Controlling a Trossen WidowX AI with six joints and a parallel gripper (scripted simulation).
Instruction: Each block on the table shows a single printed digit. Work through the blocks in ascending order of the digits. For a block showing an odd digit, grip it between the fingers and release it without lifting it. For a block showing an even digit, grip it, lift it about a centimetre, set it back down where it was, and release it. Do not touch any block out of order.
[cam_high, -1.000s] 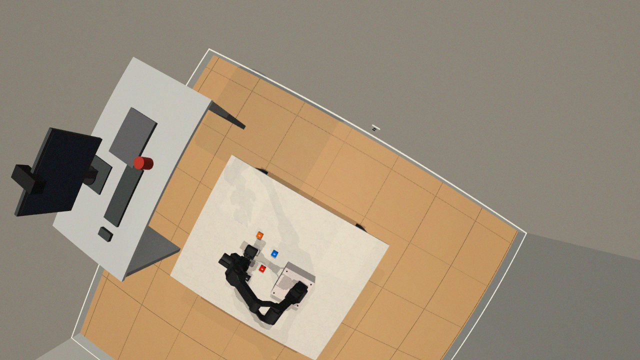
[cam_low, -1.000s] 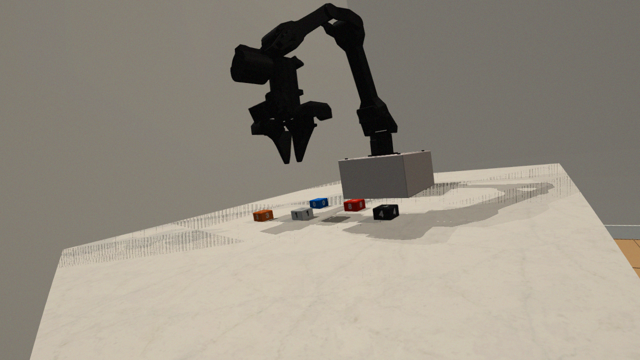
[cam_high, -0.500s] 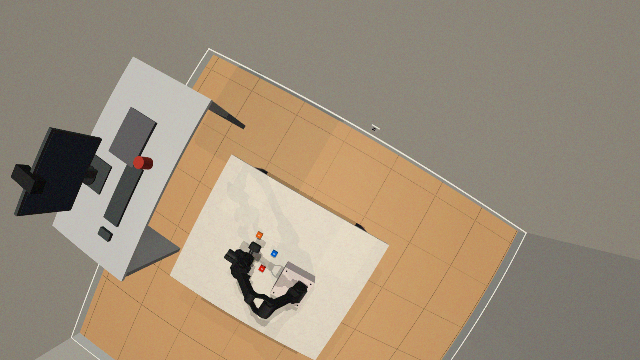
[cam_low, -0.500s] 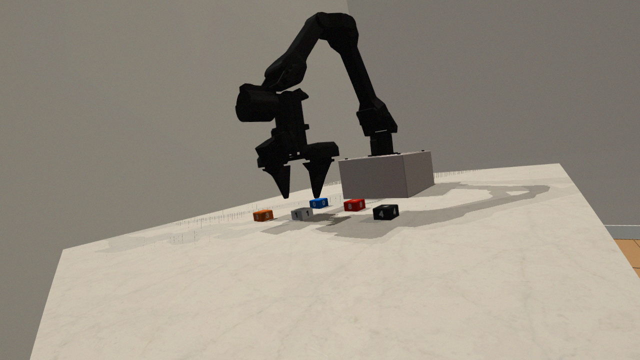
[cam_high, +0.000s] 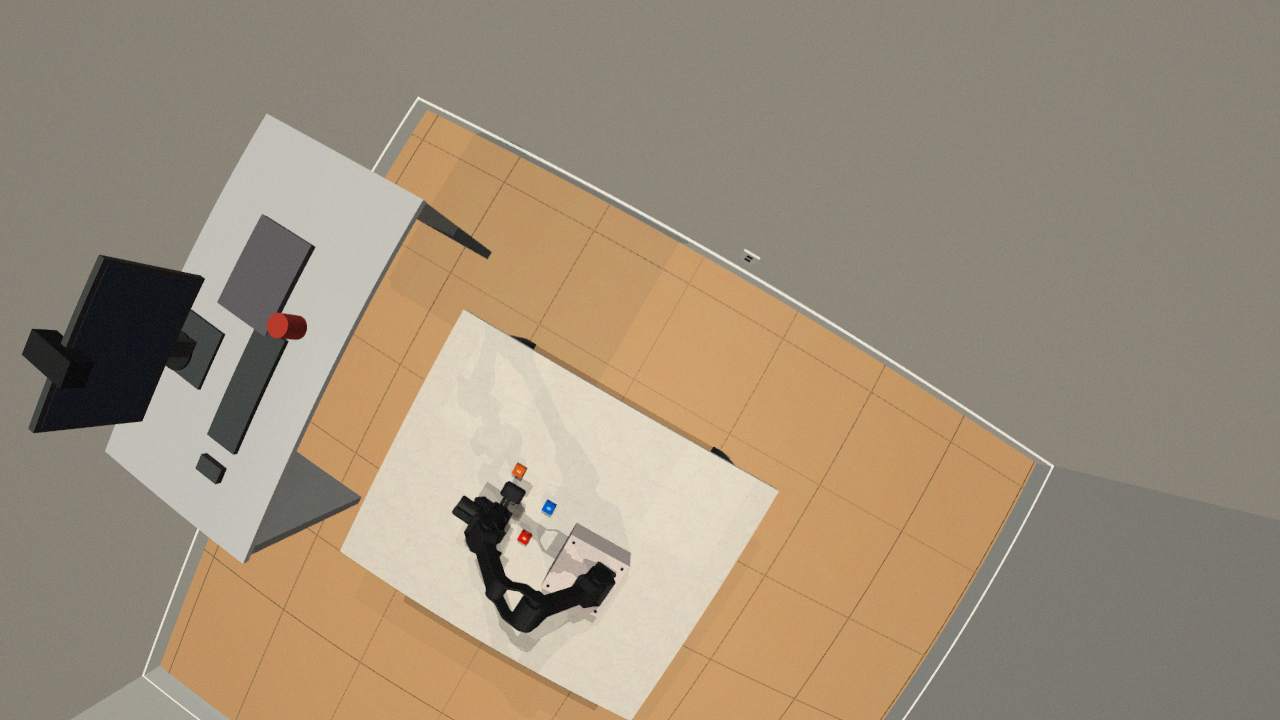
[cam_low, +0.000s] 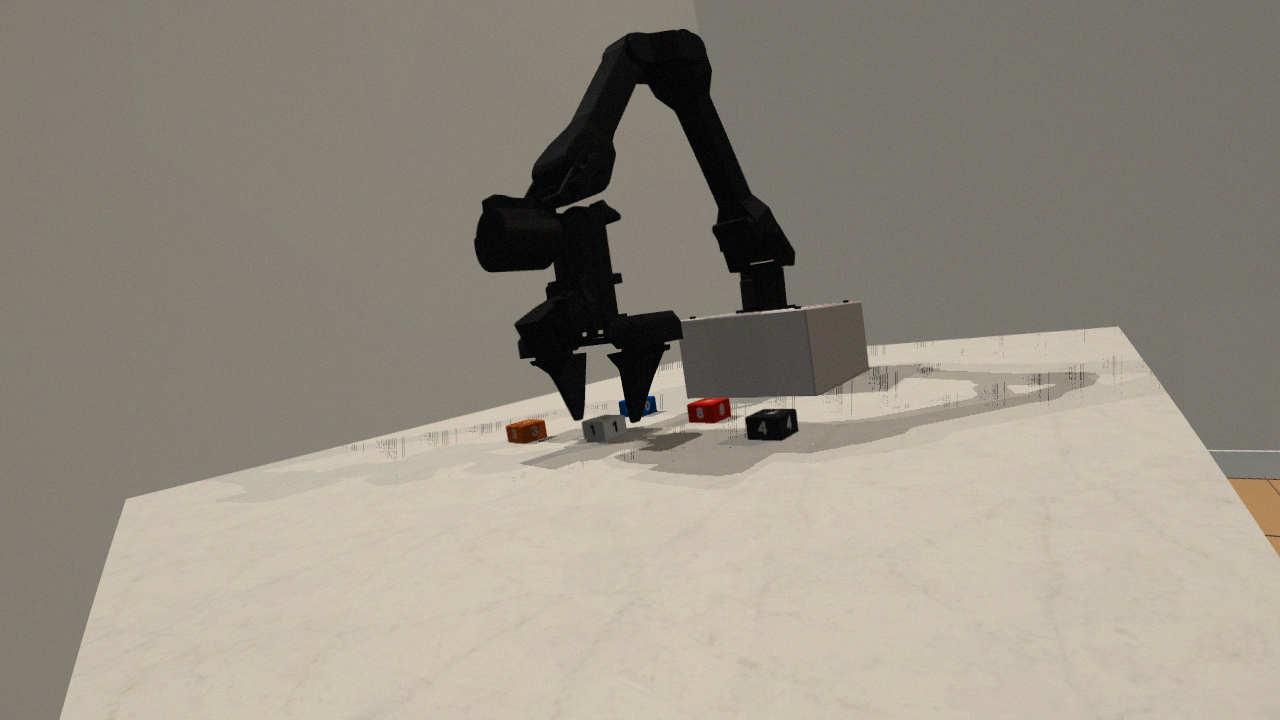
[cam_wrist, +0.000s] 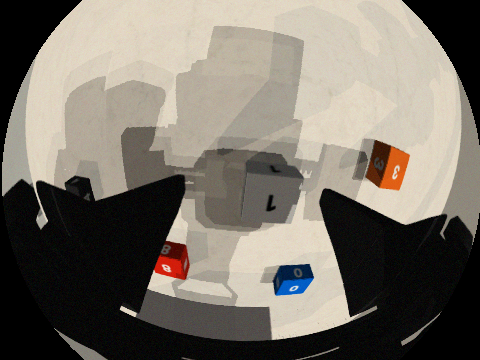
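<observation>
My gripper tip is 1 cm to the left of the white block and 1 cm above it. Also, from my gripper tip: orange block: 10 cm to the right, 4 cm ahead, 1 cm below; blue block: 10 cm behind, 7 cm to the right, 1 cm below; red block: 10 cm behind, 5 cm to the left, 1 cm below.
</observation>
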